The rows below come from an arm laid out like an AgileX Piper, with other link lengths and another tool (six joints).
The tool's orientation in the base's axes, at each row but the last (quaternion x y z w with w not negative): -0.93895 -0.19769 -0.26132 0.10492; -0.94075 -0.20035 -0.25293 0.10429; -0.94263 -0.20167 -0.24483 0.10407; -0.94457 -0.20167 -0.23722 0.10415; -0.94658 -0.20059 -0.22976 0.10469; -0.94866 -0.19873 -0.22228 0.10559; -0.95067 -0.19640 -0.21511 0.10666; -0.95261 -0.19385 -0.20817 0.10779; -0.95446 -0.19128 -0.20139 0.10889
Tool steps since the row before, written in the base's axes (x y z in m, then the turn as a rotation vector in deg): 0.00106 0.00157 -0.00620 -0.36 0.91 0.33; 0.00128 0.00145 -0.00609 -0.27 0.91 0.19; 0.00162 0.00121 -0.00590 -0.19 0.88 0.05; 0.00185 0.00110 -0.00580 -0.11 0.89 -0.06; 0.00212 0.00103 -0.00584 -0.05 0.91 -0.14; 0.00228 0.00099 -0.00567 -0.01 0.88 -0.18; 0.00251 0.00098 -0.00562 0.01 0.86 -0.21; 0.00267 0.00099 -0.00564 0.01 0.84 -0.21; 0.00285 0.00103 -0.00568 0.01 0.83 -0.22
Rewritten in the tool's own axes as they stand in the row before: -0.00197 -0.00038 0.00616 0.18 -1.00 -0.17; -0.00167 -0.00017 0.00617 0.18 -0.95 -0.01; -0.00128 0.00019 0.00610 0.16 -0.88 0.14; -0.00099 0.00040 0.00609 0.18 -0.84 0.27; -0.00072 0.00060 0.00623 0.19 -0.82 0.37; -0.00043 0.00071 0.00613 0.20 -0.77 0.41; -0.00013 0.00084 0.00618 0.20 -0.75 0.44; 0.00009 0.00092 0.00625 0.19 -0.73 0.43; 0.00032 0.00098 0.00635 0.18 -0.72 0.44
